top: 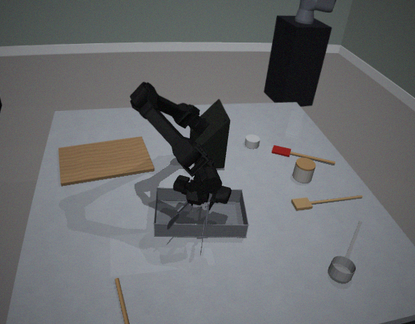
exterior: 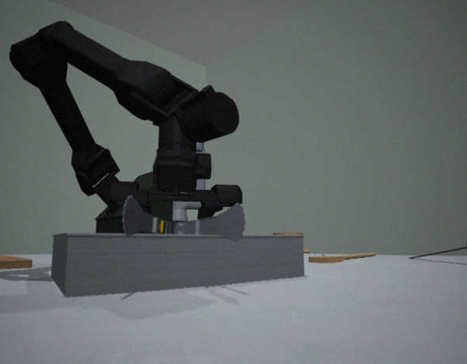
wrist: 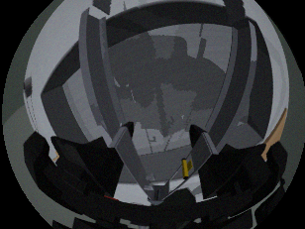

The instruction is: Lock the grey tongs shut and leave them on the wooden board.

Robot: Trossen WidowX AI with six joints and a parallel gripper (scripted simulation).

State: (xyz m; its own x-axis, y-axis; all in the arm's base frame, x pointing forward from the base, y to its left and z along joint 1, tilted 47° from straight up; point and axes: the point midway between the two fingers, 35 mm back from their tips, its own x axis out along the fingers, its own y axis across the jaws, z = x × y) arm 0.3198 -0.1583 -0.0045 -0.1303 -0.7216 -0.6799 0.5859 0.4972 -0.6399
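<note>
Now: gripper tip 20 mm short of the grey roasting tin and 10 mm to the left of it. The rest, counted from my gripper tip: white puck: 360 mm to the left, 360 mm behind, 10 mm below; then wooden board: 390 mm behind, 290 mm to the right, 20 mm below; then corked jar: 470 mm to the left, 100 mm behind.
</note>
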